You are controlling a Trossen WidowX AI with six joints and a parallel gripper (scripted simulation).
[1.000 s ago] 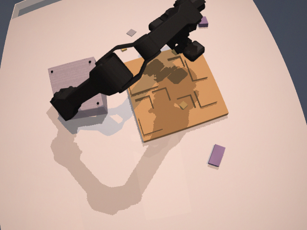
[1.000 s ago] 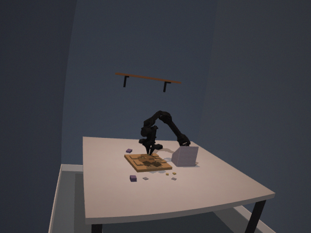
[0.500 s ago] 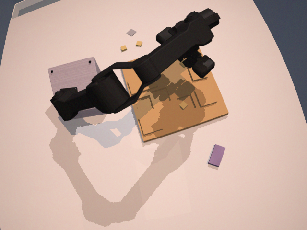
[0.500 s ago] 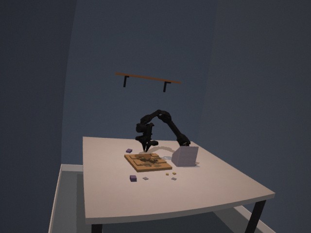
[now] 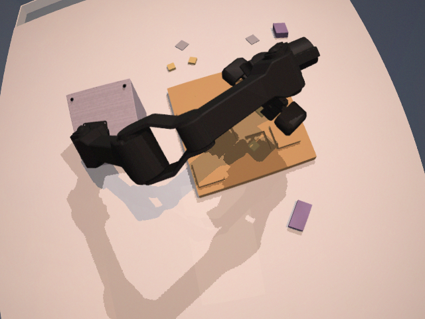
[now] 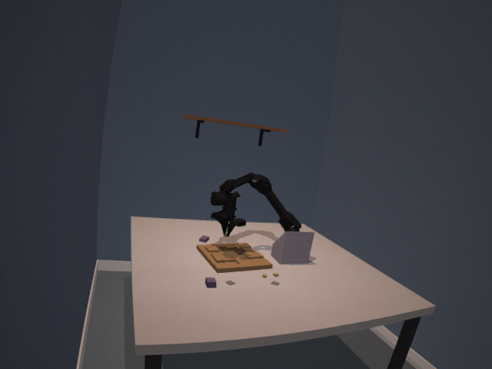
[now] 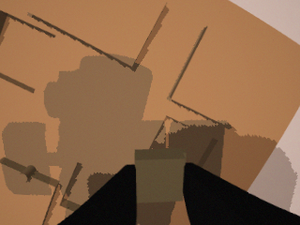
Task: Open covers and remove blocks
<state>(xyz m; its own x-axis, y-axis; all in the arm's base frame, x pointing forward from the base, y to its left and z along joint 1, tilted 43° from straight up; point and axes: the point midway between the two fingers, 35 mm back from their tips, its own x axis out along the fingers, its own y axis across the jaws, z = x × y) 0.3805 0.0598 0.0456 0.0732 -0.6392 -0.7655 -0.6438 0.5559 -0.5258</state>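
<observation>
Now: gripper tip 9 cm above the orange puzzle board, 4 cm past it and 1 cm to the right of it. Round my gripper tip: flat purple block (22 cm to the right, 11 cm below, 8 cm ahead).
</observation>
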